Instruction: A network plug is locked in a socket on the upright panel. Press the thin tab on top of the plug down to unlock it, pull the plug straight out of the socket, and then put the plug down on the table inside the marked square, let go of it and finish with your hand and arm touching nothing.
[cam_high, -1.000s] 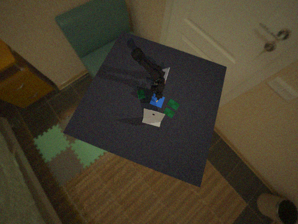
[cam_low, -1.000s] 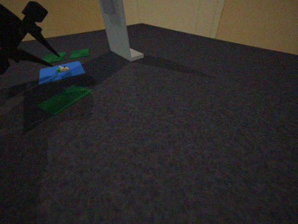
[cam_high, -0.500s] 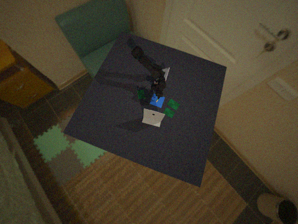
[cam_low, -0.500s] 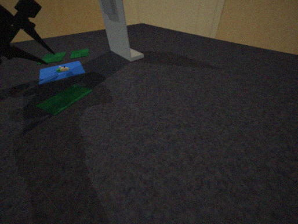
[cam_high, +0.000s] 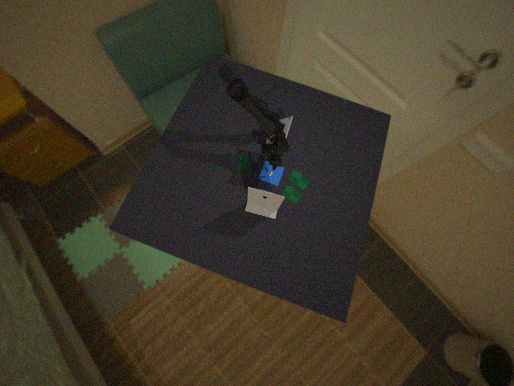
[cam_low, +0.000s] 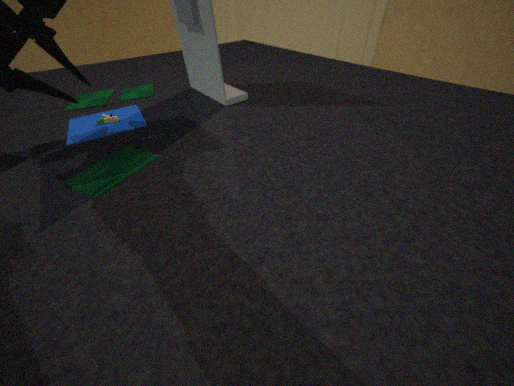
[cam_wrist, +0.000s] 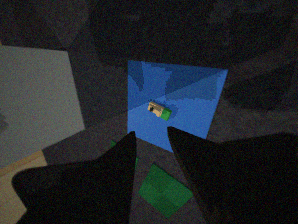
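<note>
Right now my gripper tip is 50 mm above the blue marked square and 10 mm short of it. Also, from my gripper tip: white upright panel (220 mm ahead, 60 mm above, 30 mm to the left).
</note>
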